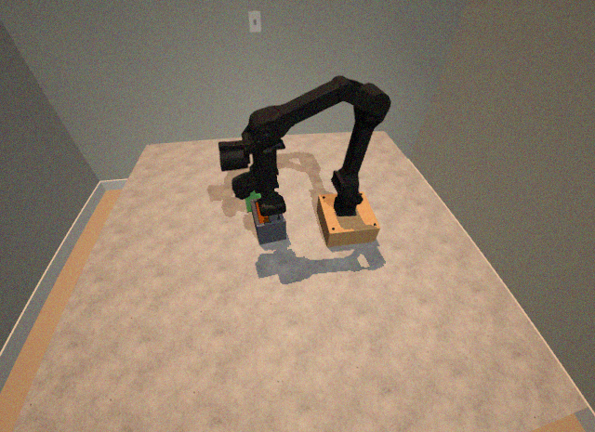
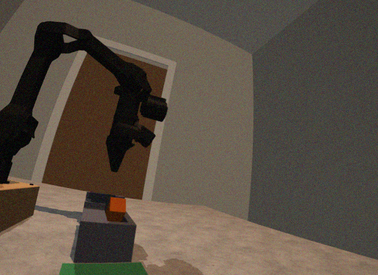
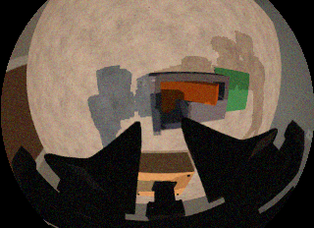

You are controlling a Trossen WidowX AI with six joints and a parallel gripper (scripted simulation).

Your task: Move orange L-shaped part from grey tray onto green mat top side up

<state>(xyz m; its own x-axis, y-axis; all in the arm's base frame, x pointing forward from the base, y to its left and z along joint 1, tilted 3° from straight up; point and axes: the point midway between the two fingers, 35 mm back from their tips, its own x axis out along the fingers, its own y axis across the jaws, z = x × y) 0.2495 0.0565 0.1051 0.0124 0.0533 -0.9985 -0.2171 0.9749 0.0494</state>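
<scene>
Right now the orange L-shaped part is 4 cm to the right of my gripper tip and 10 cm below it. The rest, counted from my gripper tip: green mat (4 cm ahead, 22 cm to the right, 16 cm below).
</scene>
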